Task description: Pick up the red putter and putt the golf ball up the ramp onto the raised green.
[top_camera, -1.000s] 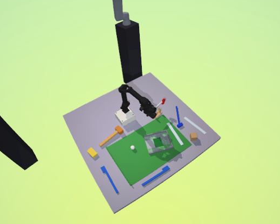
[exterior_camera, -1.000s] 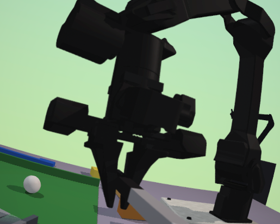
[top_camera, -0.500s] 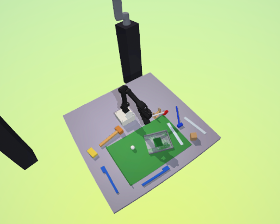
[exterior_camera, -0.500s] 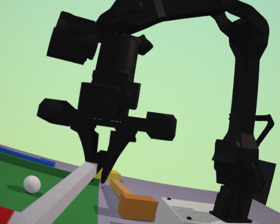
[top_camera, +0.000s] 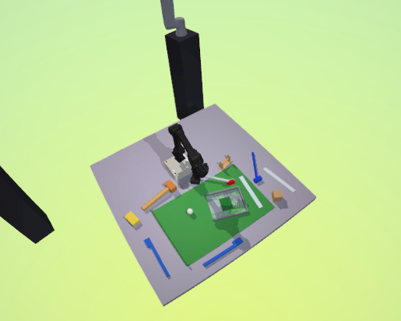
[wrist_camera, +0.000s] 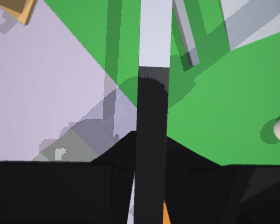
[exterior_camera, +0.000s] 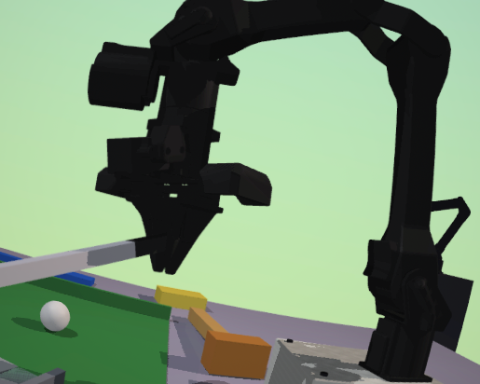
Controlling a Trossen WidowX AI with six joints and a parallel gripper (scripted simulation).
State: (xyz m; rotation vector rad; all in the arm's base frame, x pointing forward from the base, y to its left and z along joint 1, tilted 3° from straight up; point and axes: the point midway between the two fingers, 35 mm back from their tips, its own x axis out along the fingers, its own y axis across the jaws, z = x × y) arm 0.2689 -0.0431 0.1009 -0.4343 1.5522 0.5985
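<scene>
Now: the red putter 9 cm ahead of my gripper tip and 8 cm to the left of it. Also, from my gripper tip: white golf ball (11 cm ahead, 19 cm to the right, 12 cm below); then yellow block (13 cm behind, 52 cm to the right, 13 cm below); then wooden stand (2 cm behind, 29 cm to the left, 12 cm below).
</scene>
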